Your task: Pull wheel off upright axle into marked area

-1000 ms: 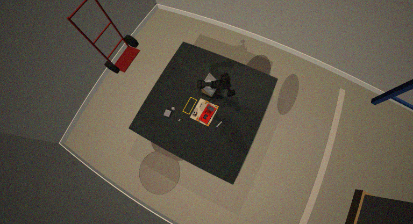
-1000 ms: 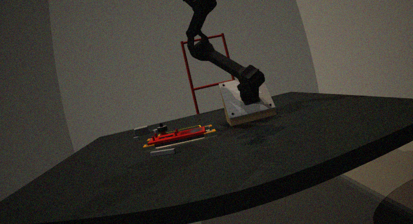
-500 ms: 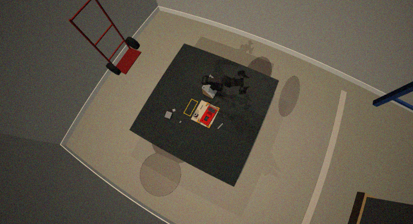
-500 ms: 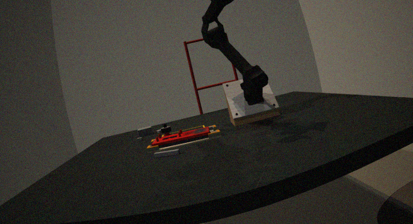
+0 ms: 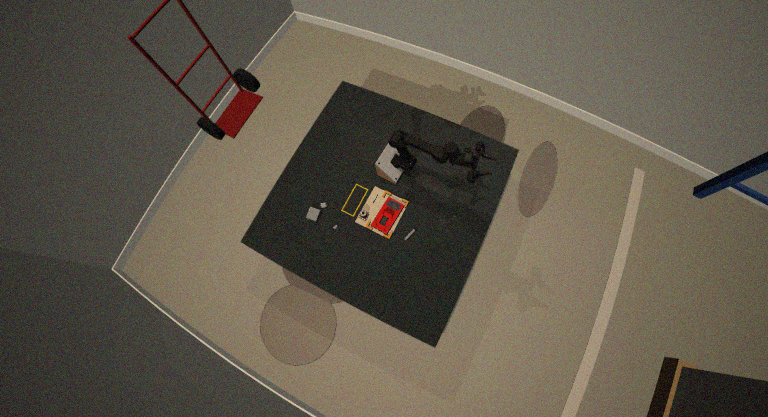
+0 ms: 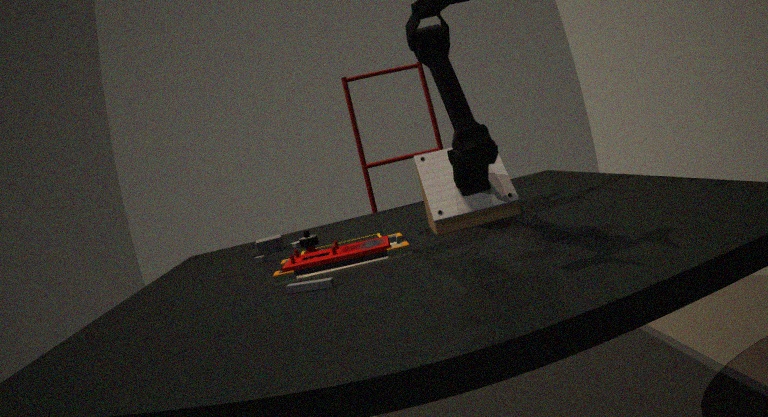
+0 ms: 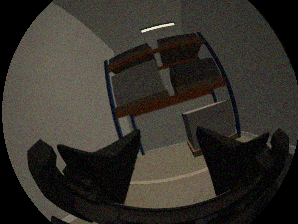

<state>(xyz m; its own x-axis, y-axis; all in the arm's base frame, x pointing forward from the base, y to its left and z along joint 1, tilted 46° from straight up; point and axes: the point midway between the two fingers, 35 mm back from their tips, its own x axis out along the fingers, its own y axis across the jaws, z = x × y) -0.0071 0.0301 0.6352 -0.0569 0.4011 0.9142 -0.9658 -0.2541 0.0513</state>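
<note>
Now: gripper tip 350 mm short of the dark wheel, 530 mm to the left of it and 480 mm above it.
</note>
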